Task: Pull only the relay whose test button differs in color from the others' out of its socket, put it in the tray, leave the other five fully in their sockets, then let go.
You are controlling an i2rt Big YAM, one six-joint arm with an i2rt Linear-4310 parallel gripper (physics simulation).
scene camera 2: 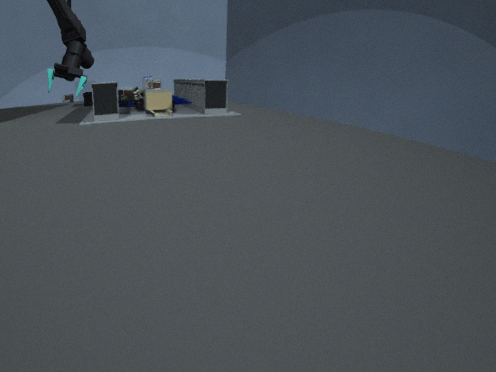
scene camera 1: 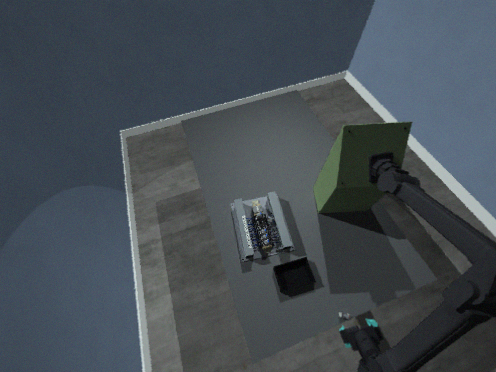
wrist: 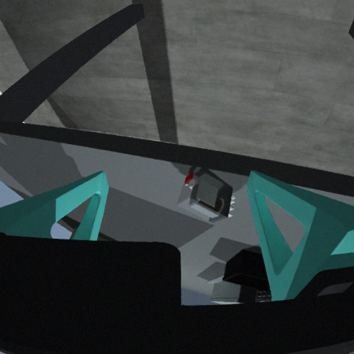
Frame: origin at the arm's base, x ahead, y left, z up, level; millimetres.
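Seen in the pictures: gripper, fingertip midpoint: (scene camera 2: 62, 95) (scene camera 1: 355, 323); arm's base, origin of the base link: (scene camera 1: 379, 167).
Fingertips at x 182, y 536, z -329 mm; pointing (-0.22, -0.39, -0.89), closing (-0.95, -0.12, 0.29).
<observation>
Pixels of each thing's top centre, then the offset from my fingertips to it.
- clear-cased relay, middle of its top: (scene camera 2: 67, 94) (scene camera 1: 346, 315) dz +2, dx +27, dy -33 mm
- black tray, middle of its top: (scene camera 2: 112, 91) (scene camera 1: 294, 274) dz +10, dx +202, dy -223 mm
A clear-cased relay (scene camera 1: 343, 315) (scene camera 2: 68, 98) (wrist: 210, 194) with a red button and metal pins lies on its side on the table near the table edge, out of any socket. My gripper (scene camera 1: 357, 325) (scene camera 2: 63, 94) (wrist: 177, 178) is open and empty. In the wrist view the relay shows beyond and between its teal fingertips, nearer the right one. The black tray (scene camera 1: 295, 278) (scene camera 2: 88, 98) (wrist: 247, 267) stands between the relay and the socket panel; its inside is too dark to read. The other relays (scene camera 1: 262, 231) (scene camera 2: 152, 84) are on the panel, too small to tell how fully they sit.
Two raised grey ducts (scene camera 1: 280, 222) (scene camera 2: 105, 101) flank the row of sockets on the panel. A tall green block (scene camera 1: 357, 160) stands to the right of the panel in scene camera 1, with the arm's base mounted on it. The arm reaches around the right side.
</observation>
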